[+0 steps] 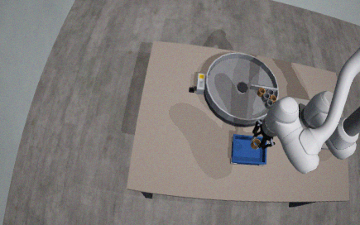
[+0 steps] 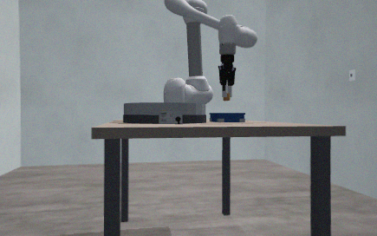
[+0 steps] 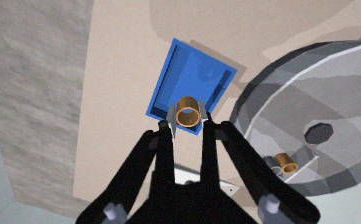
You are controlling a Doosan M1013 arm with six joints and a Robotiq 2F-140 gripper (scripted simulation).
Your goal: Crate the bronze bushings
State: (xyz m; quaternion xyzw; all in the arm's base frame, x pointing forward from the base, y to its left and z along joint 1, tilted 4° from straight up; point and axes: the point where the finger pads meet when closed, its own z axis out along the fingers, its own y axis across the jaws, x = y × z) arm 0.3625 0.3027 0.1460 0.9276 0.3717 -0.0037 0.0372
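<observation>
Now: hand 150 mm above the blue crate. The rest, counted from my hand: grey turning table: 110 mm ahead, 340 mm to the right, 120 mm below.
</observation>
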